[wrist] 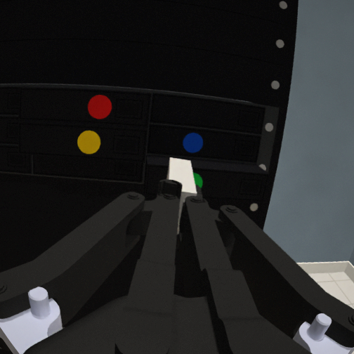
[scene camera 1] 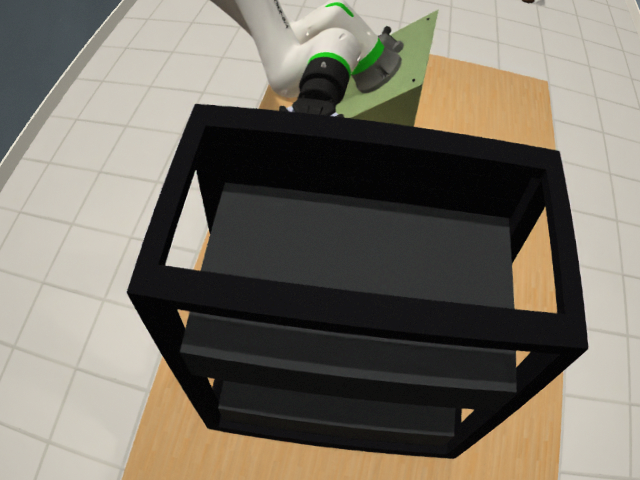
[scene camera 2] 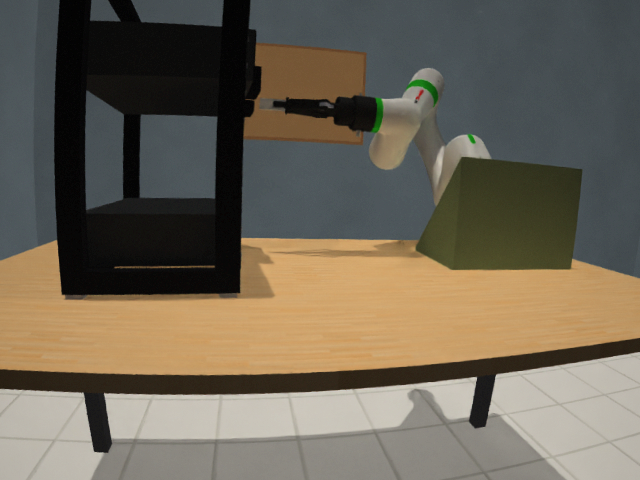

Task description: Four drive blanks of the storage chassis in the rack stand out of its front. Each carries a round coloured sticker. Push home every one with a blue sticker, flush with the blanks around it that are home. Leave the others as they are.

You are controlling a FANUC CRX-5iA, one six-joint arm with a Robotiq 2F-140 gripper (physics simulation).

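Observation:
The storage chassis [scene camera 2: 155, 49] sits high in the black rack [scene camera 1: 330, 312] [scene camera 2: 231, 155]. In the wrist view its front shows a blank with a red sticker [wrist: 100, 106] above one with a yellow sticker [wrist: 89, 142]. To their right is a blank with a blue sticker [wrist: 193, 142], and below that a green sticker [wrist: 198, 180], partly hidden by the fingertips. How far each blank stands out is hard to tell. A dark part [scene camera 2: 256, 82] juts out of the front above a lower one [scene camera 2: 248, 108]. My gripper [scene camera 2: 271, 103] [wrist: 177, 175] is shut and empty, its tips just short of the lower part, below the blue sticker.
Another dark chassis [scene camera 2: 155, 235] sits at the rack's bottom. The rack stands on the wooden table [scene camera 1: 491, 103] [scene camera 2: 336, 320]. A green wedge-shaped base [scene camera 1: 413, 56] [scene camera 2: 511, 217] carries the arm. A brown board [scene camera 2: 320, 77] hangs on the wall behind.

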